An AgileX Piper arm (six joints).
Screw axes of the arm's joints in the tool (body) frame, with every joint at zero. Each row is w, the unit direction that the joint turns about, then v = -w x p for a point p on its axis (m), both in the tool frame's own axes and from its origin. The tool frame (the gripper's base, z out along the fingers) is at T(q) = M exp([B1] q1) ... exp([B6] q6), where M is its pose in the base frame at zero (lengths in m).
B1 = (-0.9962, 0, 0.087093, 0, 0.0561, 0)
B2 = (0, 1, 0, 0.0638, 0, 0.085)
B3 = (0, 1, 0, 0.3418, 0, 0.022)
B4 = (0, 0, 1, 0, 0, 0)
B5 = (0, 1, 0, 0.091, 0, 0)
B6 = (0, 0, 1, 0, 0, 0)
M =
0.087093 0 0.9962 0.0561
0 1 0 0
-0.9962 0 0.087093 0.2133
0 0 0 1
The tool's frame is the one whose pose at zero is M.
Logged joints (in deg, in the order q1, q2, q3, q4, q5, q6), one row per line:
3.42, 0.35, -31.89, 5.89, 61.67, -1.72
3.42, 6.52, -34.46, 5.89, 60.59, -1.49
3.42, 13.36, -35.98, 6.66, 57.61, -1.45
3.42, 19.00, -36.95, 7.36, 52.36, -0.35
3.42, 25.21, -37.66, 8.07, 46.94, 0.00
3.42, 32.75, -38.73, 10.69, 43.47, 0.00
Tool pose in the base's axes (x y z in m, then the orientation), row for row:
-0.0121, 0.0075, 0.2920, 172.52, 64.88, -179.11
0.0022, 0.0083, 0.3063, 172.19, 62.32, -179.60
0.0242, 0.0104, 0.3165, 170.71, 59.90, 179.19
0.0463, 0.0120, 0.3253, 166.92, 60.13, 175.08
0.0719, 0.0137, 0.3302, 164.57, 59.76, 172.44
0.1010, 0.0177, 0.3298, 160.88, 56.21, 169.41
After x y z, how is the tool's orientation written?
As angles about the fixed x, y, z axes (roll, pitch, yaw), in degrees.
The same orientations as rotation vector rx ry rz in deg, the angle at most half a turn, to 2 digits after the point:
-5.67, 114.91, 8.08
-5.26, 117.46, 8.27
-4.76, 119.80, 9.24
-2.78, 119.29, 10.68
-1.40, 119.39, 11.58
0.33, 122.29, 14.42

